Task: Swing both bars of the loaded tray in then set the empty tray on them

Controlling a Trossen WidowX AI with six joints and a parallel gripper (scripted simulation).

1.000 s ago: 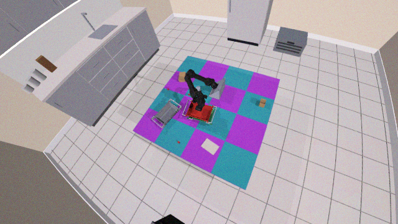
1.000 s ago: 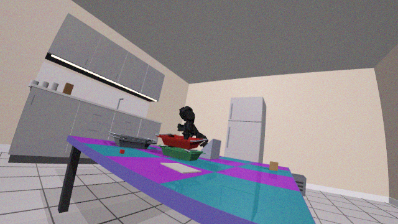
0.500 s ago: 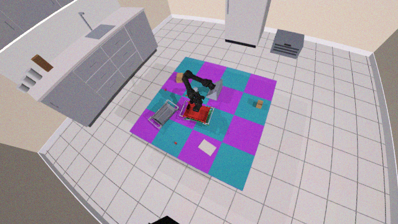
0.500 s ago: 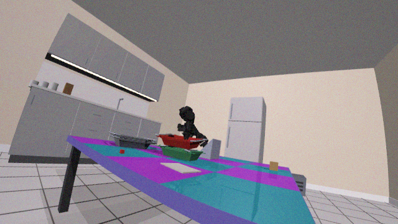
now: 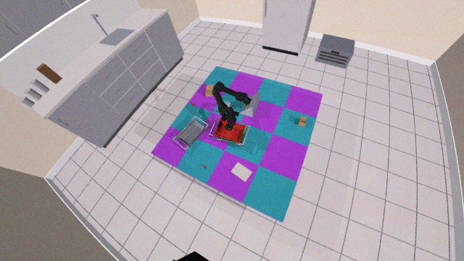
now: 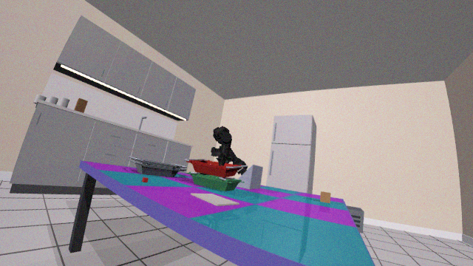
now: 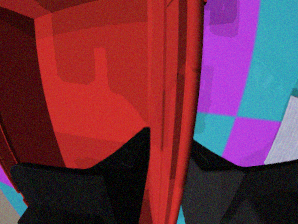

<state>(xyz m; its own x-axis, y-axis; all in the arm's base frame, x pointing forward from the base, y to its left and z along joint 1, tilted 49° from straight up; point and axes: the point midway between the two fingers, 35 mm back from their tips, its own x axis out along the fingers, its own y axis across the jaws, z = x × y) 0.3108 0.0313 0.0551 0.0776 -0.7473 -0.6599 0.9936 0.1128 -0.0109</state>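
Now: the red tray 70 mm ahead of my gripper tip and 30 mm above it. Also, from my gripper tip: white flat plate: 320 mm ahead, 220 mm to the left, 90 mm below.
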